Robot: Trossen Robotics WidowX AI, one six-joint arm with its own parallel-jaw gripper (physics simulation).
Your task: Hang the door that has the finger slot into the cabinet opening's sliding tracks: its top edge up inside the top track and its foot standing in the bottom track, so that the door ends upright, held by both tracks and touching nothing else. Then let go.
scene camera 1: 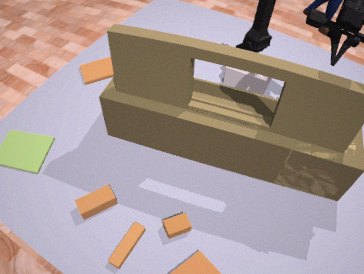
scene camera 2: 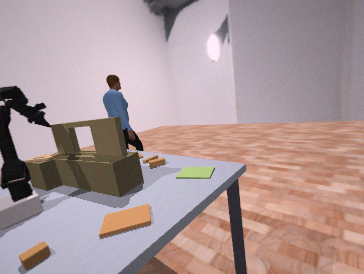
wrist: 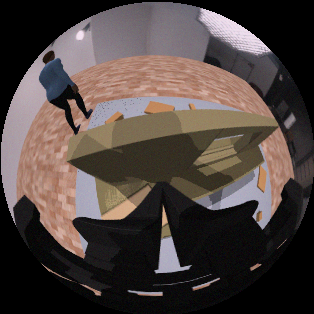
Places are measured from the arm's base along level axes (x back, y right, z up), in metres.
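Pixels of known places: gripper, fingertip midpoint: (scene camera 1: 332, 65) (scene camera 2: 50, 126) (wrist: 161, 185); arm's base, link origin: (scene camera 2: 22, 196).
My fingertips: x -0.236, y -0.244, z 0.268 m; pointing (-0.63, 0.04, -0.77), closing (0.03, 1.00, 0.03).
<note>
Ahead of a thing's pixels: the offset from my fingertips to its middle. "spot": to the spot under its first point.
The olive cabinet (scene camera 1: 154, 68) (scene camera 2: 107, 136) (wrist: 163, 128) stands on the grey table, and its window opening shows grooved bottom tracks @(spot: dx -0.087, dy +0.211, dz -0.170 m) (scene camera 1: 224, 106). My gripper (scene camera 1: 255, 44) (wrist: 161, 185) hangs just behind the cabinet's top wall, fingers shut with nothing between them. In the wrist view a flat orange panel @(dx +0.061, dy -0.058, dz -0.177 m) (wrist: 121, 209) lies below the fingers on the cabinet's rear ledge, partly hidden. I cannot see a finger slot on it. No door stands in the opening.
Several orange blocks lie on the table: one by the cabinet's left end @(spot: dx +0.016, dy +0.746, dz -0.333 m) (scene camera 1: 96, 70), others in front @(spot: dx -0.417, dy +0.401, dz -0.312 m) (scene camera 1: 95, 201) @(spot: dx -0.468, dy +0.275, dz -0.327 m) (scene camera 1: 126, 244) @(spot: dx -0.366, dy +0.194, dz -0.317 m) (scene camera 1: 176, 224), and a flat panel @(dx +0.041, dy +0.735, dz -0.340 m) (scene camera 2: 125, 220). A green pad @(dx -0.393, dy +0.728, dz -0.343 m) (scene camera 1: 48, 144) (scene camera 2: 195, 172) lies nearby. A person (scene camera 2: 116, 109) (wrist: 58, 84) walks behind.
</note>
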